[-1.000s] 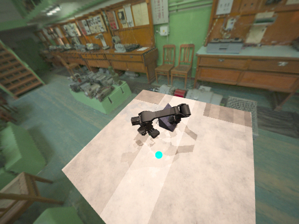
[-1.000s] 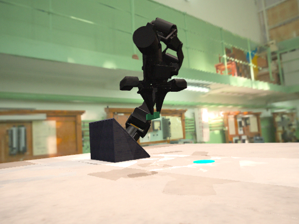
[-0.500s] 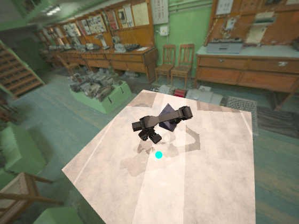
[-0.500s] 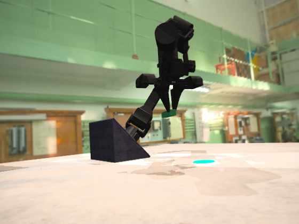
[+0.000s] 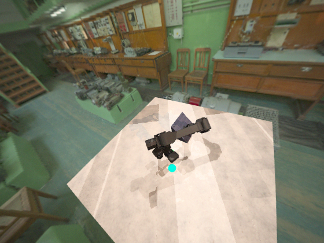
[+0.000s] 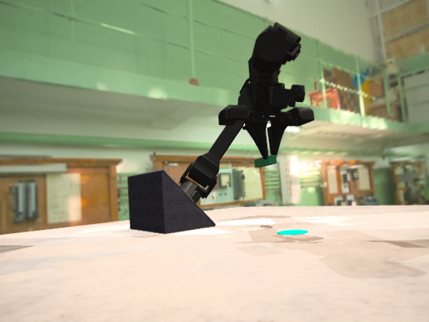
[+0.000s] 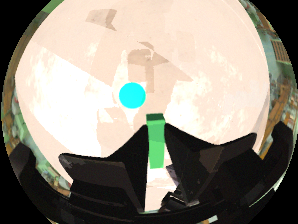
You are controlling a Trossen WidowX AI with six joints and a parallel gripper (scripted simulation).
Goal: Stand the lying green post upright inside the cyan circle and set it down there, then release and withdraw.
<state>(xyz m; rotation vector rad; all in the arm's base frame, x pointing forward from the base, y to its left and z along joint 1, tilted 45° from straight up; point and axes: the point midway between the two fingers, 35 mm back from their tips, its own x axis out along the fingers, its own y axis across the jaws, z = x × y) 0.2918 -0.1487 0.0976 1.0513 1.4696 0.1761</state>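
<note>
My gripper tip is now 150 mm above the cyan circle, 30 mm to the right of it and 20 mm short of it. From my gripper tip the other things lie so: green post 20 mm behind, 10 mm to the left.
</note>
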